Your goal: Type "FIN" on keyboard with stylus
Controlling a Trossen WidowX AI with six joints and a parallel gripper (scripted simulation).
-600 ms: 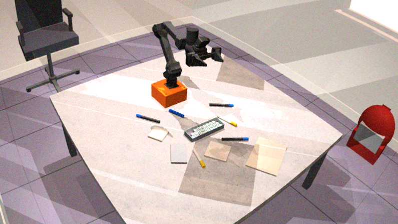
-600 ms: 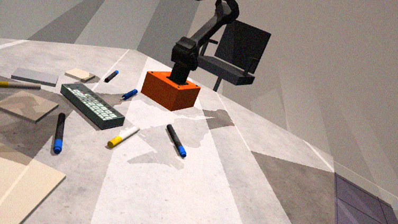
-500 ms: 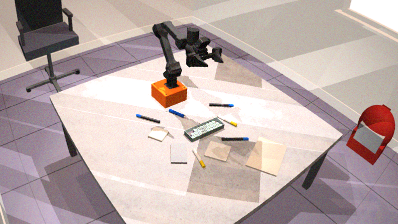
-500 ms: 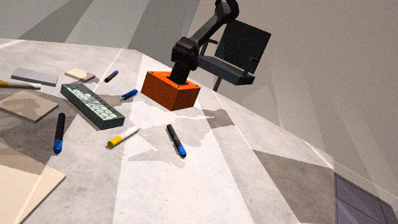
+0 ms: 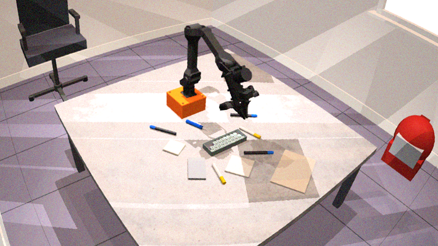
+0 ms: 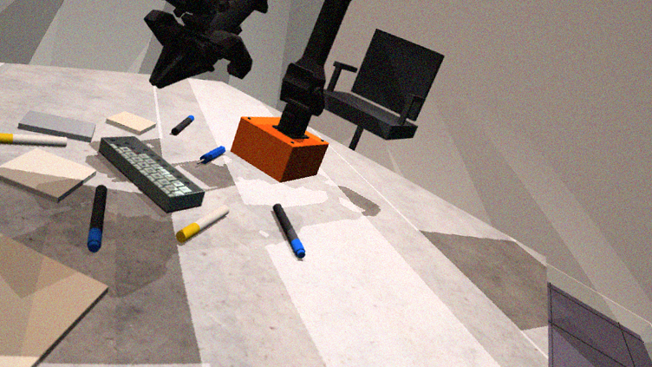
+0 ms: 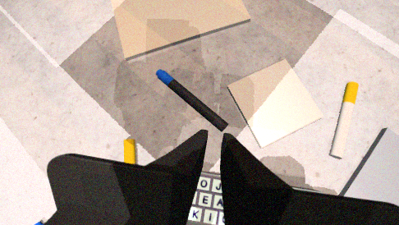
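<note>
Now: gripper tip 6 cm past the N key, 6 cm to the left of it and 16 cm above it. The rest, counted from my gripper tip: blue stylus (22 cm behind, 8 cm to the right, 16 cm below); stylus tip (19 cm behind, 7 cm to the right, 16 cm below).
</note>
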